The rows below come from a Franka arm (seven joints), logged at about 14 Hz.
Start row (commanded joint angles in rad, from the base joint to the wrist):
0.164 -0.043 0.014 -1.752 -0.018 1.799 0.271
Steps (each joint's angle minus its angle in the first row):
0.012 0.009 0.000 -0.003 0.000 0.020 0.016
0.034 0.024 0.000 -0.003 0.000 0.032 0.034
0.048 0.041 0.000 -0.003 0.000 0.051 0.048
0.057 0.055 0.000 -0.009 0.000 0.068 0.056
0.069 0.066 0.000 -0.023 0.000 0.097 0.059
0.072 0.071 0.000 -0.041 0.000 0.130 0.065
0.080 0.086 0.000 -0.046 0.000 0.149 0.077
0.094 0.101 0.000 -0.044 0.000 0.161 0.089
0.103 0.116 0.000 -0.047 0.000 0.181 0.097
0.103 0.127 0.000 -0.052 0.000 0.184 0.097
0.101 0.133 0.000 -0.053 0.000 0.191 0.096
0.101 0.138 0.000 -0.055 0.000 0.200 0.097
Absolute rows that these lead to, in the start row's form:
0.176 -0.034 0.014 -1.755 -0.018 1.819 0.287
0.198 -0.019 0.014 -1.755 -0.018 1.831 0.305
0.212 -0.002 0.014 -1.755 -0.018 1.850 0.319
0.221 0.012 0.014 -1.761 -0.018 1.867 0.327
0.233 0.023 0.014 -1.775 -0.018 1.896 0.330
0.236 0.028 0.014 -1.793 -0.018 1.929 0.336
0.244 0.043 0.014 -1.798 -0.018 1.948 0.348
0.258 0.058 0.014 -1.796 -0.018 1.960 0.360
0.267 0.073 0.014 -1.799 -0.018 1.980 0.368
0.267 0.084 0.014 -1.804 -0.018 1.983 0.368
0.265 0.090 0.014 -1.805 -0.018 1.990 0.367
0.265 0.095 0.014 -1.807 -0.018 1.999 0.368

